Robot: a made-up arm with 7 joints. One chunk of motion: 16 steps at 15 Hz.
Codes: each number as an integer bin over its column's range. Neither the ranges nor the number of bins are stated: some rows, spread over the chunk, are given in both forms.
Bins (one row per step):
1: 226 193 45 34 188 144 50
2: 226 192 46 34 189 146 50
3: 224 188 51 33 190 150 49
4: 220 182 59 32 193 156 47
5: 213 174 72 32 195 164 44
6: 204 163 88 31 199 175 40
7: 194 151 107 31 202 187 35
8: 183 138 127 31 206 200 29
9: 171 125 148 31 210 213 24
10: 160 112 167 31 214 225 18
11: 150 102 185 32 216 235 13
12: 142 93 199 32 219 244 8
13: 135 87 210 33 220 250 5
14: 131 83 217 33 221 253 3
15: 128 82 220 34 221 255 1
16: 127 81 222 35 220 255 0
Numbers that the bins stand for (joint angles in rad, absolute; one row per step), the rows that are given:
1: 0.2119 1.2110 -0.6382 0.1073 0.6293 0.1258 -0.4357
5: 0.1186 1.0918 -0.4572 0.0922 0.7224 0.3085 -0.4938
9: -0.1828 0.7843 0.0525 0.0846 0.9218 0.7562 -0.6875
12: -0.3909 0.5835 0.3945 0.0922 1.0414 1.0395 -0.8425
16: -0.4986 0.5082 0.5487 0.1149 1.0547 1.1400 -0.9200
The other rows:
2: 0.2119 1.2047 -0.6315 0.1073 0.6426 0.1440 -0.4357
3: 0.1975 1.1796 -0.5980 0.0998 0.6559 0.1806 -0.4454
4: 0.1688 1.1420 -0.5444 0.0922 0.6958 0.2354 -0.4647
6: 0.0540 1.0227 -0.3499 0.0846 0.7755 0.4090 -0.5325
7: -0.0178 0.9475 -0.2225 0.0846 0.8154 0.5187 -0.5810
8: -0.0967 0.8659 -0.0884 0.0846 0.8686 0.6375 -0.6391
10: -0.2618 0.7027 0.1799 0.0846 0.9749 0.8659 -0.7456
11: -0.3335 0.6400 0.3006 0.0922 1.0015 0.9573 -0.7941
13: -0.4412 0.5459 0.4682 0.0998 1.0547 1.0943 -0.8716
14: -0.4699 0.5208 0.5152 0.0998 1.0680 1.1217 -0.8909
15: -0.4914 0.5145 0.5353 0.1073 1.0680 1.1400 -0.9103

